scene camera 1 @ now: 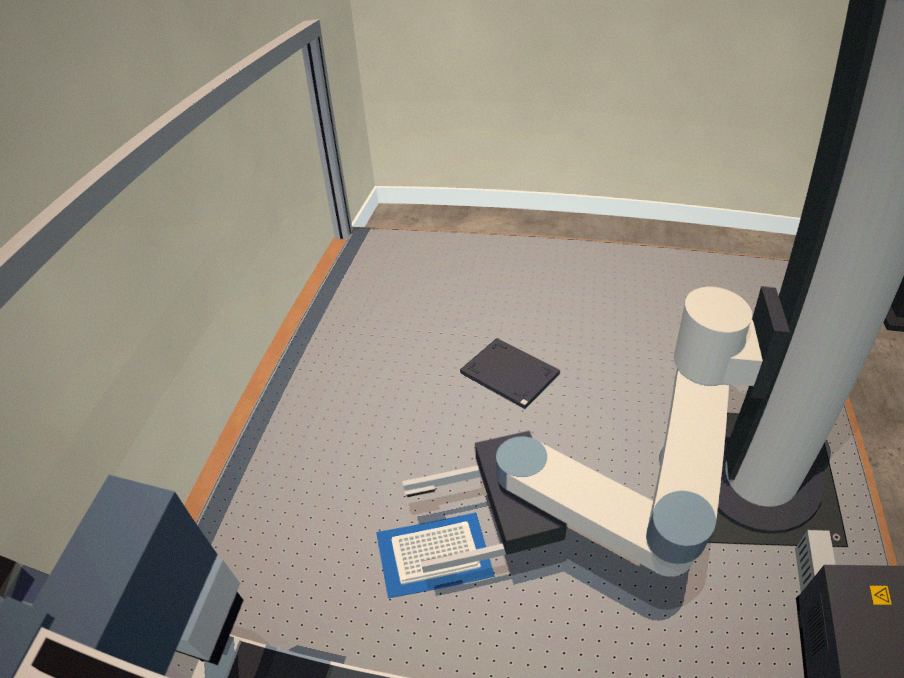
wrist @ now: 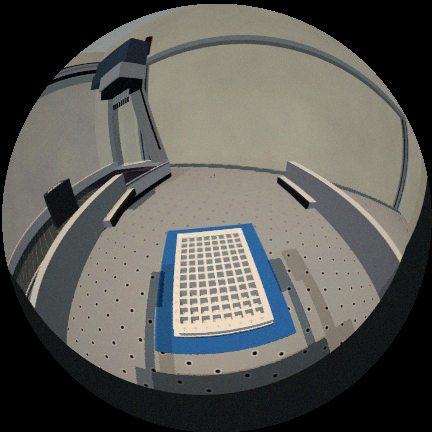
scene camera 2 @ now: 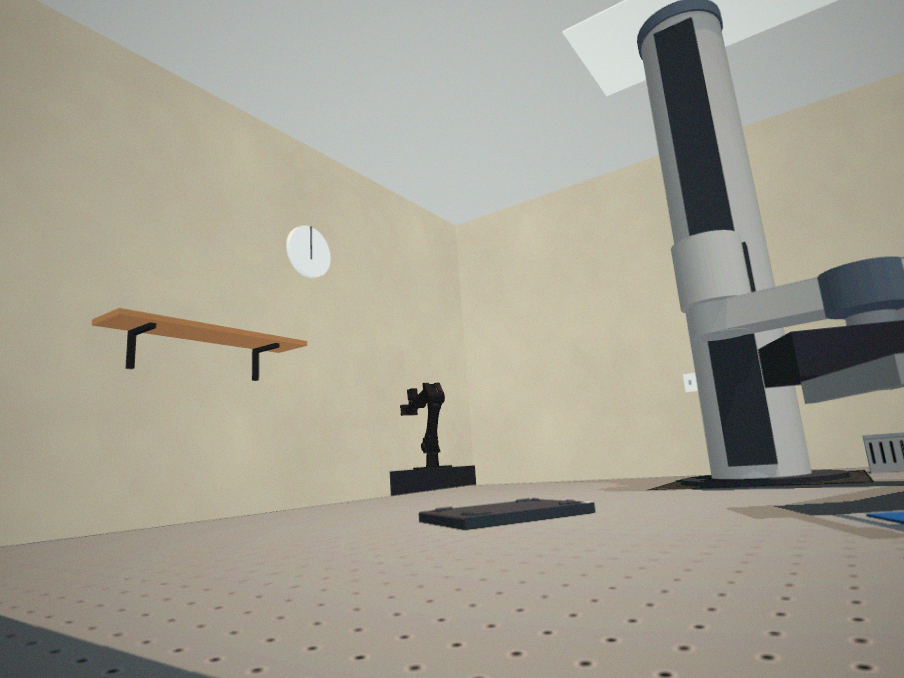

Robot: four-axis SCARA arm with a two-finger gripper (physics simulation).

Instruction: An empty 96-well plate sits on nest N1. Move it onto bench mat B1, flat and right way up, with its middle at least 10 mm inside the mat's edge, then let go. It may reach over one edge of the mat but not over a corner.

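Places are measured from the arm's base along level axes (x left, y back, z up), in centimetres.
Where they show: gripper, fingertip midpoint: (scene camera 1: 412, 525) (wrist: 206, 172); arm's base, link origin: (scene camera 1: 759, 479).
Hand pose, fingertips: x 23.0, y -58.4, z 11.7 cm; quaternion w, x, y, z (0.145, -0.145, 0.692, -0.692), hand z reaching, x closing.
Things, the pixels of their top centre, and the offset from my fingertips. "pt": a spot on its surface instead. Level surfaces: height alone.
- white 96-well plate, top centre: (wrist: 214, 270) (scene camera 1: 434, 550) dx -1.1, dy +2.4, dz -8.8 cm
- blue bench mat B1, surface height: dz -10.2 cm
- dark nest N1, top centre: (scene camera 2: 504, 504) (scene camera 1: 510, 368) dx -43.9, dy +8.4, dz -8.9 cm
- dark box with a warning label, surface spot: (scene camera 1: 850, 620) pt dx +11.0, dy +64.7, dz +1.1 cm
The white 96-well plate (scene camera 1: 430, 543) (wrist: 215, 280) lies flat, wells up, on the blue bench mat B1 (scene camera 1: 397, 589) (wrist: 225, 344), with blue showing on all sides. A sliver of the mat (scene camera 2: 890, 517) shows at the right edge of scene camera 2; the plate does not show there. My gripper (scene camera 1: 427, 526) (wrist: 206, 172) is open and empty, raised above the plate, its fingers wider apart than the plate. In scene camera 1 one finger hides part of the plate. The dark nest N1 (scene camera 1: 509, 372) (scene camera 2: 511, 512) is empty.
A blue-grey instrument (scene camera 1: 109, 576) (wrist: 122, 70) stands at the left in scene camera 1. A dark box with a warning label (scene camera 1: 850, 620) stands at the lower right. The arm's column (scene camera 1: 810, 350) (scene camera 2: 708, 145) rises at the right. A frame rail (scene camera 1: 167, 120) runs along the left side.
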